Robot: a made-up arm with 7 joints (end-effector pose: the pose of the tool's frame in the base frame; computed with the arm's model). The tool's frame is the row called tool. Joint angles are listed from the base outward.
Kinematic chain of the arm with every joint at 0, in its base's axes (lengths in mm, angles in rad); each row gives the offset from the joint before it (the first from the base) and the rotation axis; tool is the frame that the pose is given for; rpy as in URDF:
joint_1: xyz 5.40 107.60 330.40 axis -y
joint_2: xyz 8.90 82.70 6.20 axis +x
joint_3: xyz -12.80 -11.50 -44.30 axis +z
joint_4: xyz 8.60 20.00 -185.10 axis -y
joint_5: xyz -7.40 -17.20 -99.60 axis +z
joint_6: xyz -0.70 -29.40 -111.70 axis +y
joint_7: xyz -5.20 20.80 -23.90 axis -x
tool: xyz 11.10 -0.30 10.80 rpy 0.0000 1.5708 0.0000
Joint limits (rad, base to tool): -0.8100..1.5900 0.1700..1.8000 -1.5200..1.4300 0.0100..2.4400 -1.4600..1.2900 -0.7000..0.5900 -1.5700..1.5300
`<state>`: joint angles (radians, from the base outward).
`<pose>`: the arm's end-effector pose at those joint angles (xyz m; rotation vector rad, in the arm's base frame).
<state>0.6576 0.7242 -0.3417 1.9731 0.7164 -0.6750 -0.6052</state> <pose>0.2448 0.2177 0.3312 -0.4709 -1.2730 -0.0519</pose>
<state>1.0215 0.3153 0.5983 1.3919 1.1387 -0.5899 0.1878</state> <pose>0.2739 0.3900 0.3723 -0.9264 -1.8052 0.3242</pose>
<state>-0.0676 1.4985 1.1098 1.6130 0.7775 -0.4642 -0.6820</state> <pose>0.1166 0.4120 0.5089 0.2810 -1.6531 0.7799</pose>
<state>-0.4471 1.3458 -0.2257 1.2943 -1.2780 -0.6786 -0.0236</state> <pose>0.1321 0.4680 0.1256 2.0390 0.2804 -1.6185</pose>
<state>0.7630 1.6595 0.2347 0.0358 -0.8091 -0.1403 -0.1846</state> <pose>-0.0100 0.6436 0.3528 1.3139 0.8487 1.4338</pose>
